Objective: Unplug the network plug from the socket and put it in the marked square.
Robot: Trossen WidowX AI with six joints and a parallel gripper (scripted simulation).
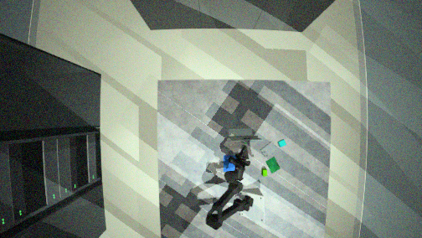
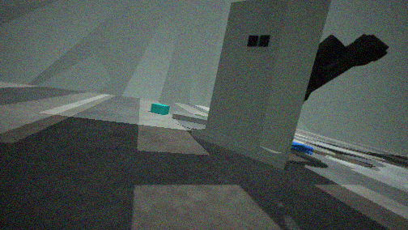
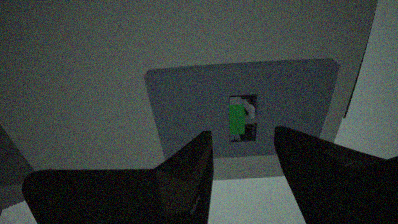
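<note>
My gripper tip is now 3 cm short of the network plug. From my gripper tip the other things lie so: upright panel 7 cm below, 5 cm ahead; then small lime block 20 cm behind, 19 cm to the right, 18 cm below; then blue square 20 cm below, 16 cm behind, 4 cm to the left.
</note>
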